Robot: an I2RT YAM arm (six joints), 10 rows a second.
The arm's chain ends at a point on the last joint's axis. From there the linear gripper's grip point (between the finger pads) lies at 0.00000 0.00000 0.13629 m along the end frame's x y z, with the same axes.
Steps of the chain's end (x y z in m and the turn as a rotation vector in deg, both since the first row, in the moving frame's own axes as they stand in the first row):
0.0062, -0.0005, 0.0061, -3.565, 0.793, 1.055
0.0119, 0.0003, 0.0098, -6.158, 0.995, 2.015
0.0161, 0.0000, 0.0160, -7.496, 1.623, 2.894
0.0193, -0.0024, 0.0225, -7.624, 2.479, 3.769
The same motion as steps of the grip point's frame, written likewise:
0.0080, 0.0080, 0.0058, -3.565, 0.793, 1.055
0.0140, 0.0150, 0.0090, -6.158, 0.995, 2.015
0.0195, 0.0179, 0.0148, -7.496, 1.623, 2.894
0.0246, 0.0159, 0.0212, -7.624, 2.479, 3.769

